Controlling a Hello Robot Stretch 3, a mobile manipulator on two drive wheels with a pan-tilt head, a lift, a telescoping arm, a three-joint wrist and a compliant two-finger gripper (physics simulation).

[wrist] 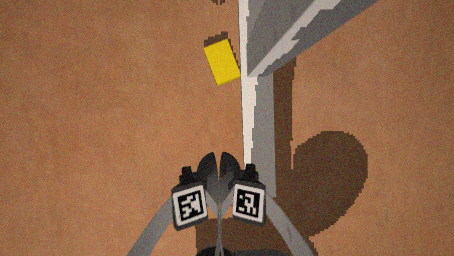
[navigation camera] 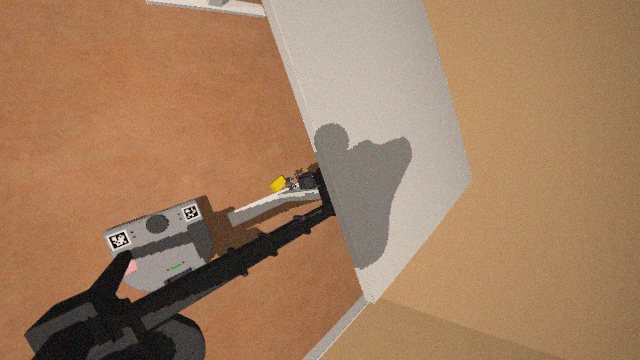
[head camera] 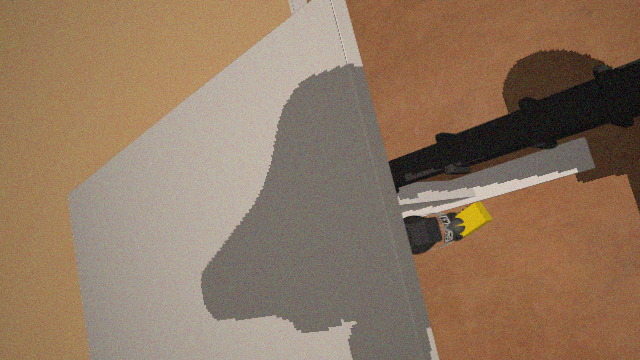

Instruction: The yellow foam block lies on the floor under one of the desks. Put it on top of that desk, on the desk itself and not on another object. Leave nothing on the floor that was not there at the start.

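Places are measured from the robot's base along level axes (x left, y back, z up), in metres.
Pixels of known places: gripper, fingertip midpoint: (navigation camera: 287,184) (head camera: 458,225); robot's base, origin of the base link: (navigation camera: 157,223).
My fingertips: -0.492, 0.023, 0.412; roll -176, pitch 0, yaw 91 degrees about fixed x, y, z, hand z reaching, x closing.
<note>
Ahead of a thing's pixels: the offset from my fingertips to its top centre, as dx, dy, dz. "spot": to the spot under its first point. Level surfaces: height alone.
The yellow foam block {-0.159, +0.013, -0.367} (head camera: 477,218) (navigation camera: 277,184) (wrist: 222,62) lies on the floor against or very near the long pale foot of the desk, on its left side in the wrist view. My gripper (head camera: 458,225) (navigation camera: 290,183) (wrist: 219,170) is shut, its two fingertips together with nothing between them. In the wrist view the block lies ahead of the fingertips, apart from them; in the head view the fingertips overlap the block's near edge. The desk {dz +0.538} (head camera: 165,200) (navigation camera: 390,85) has a pale top, partly in shadow, and hides part of the wrist.
The desk foot {spot: +0.133, +0.111, -0.387} (head camera: 565,155) (navigation camera: 245,212) (wrist: 265,150) runs along the floor beside the gripper, with the grey desk leg (wrist: 270,40) rising from it. My black arm (head camera: 500,125) (navigation camera: 260,247) reaches to the desk's edge. My base (navigation camera: 160,260) stands on the floor. Tan walls are behind the desk.
</note>
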